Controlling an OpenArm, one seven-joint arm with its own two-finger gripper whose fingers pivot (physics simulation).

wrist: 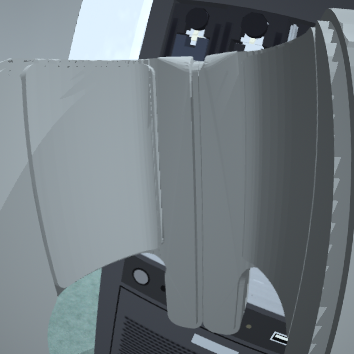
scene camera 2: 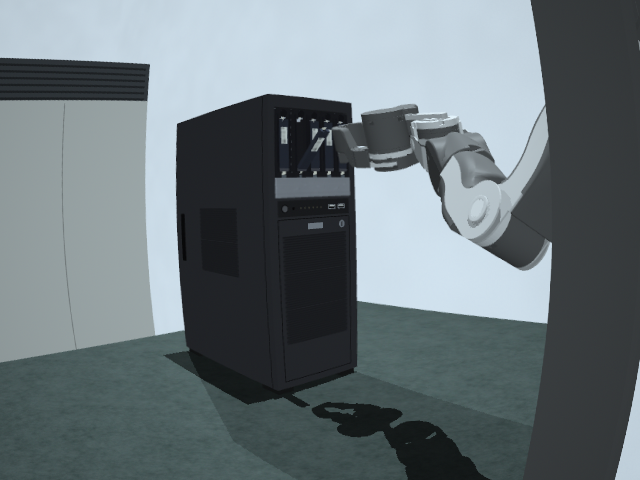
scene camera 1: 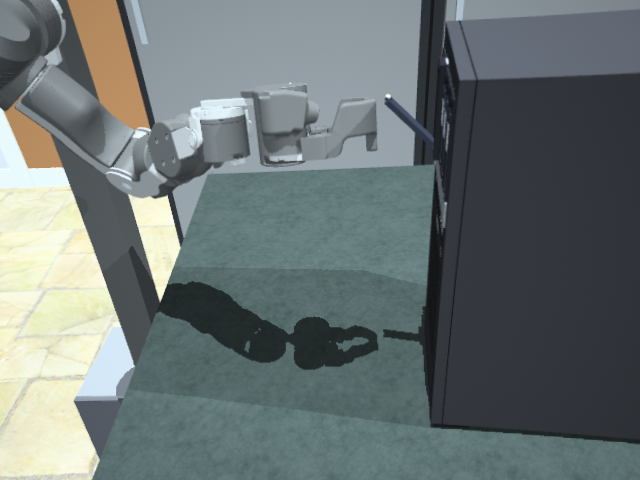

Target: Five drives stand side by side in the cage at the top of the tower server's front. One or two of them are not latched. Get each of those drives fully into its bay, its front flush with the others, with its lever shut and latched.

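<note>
The tower server (scene camera 1: 542,248) (scene camera 2: 222,180) stands upright with its drive cage at the top front. In scene camera 2, the second drive from the left has its dark blue lever (scene camera 1: 410,119) (scene camera 2: 313,148) swung out, hinged low with its free end raised. The first drive (scene camera 2: 283,147) (wrist: 192,45), third drive (scene camera 2: 314,129) and fourth drive (scene camera 2: 329,149) have upright levers. The fifth is partly hidden by my gripper. I cannot tell whether the second drive is flush. My gripper (scene camera 1: 371,126) (scene camera 2: 339,142) (wrist: 217,198) is shut and empty, a small gap in front of the lever's free end.
The green table top (scene camera 1: 310,217) (scene camera 2: 103,403) lies under the server and arm. A silver panel (scene camera 2: 312,187) crosses the server below the cage. A dark post (scene camera 2: 578,258) stands at the right in scene camera 2. A pale cabinet (scene camera 2: 103,206) stands at the left there.
</note>
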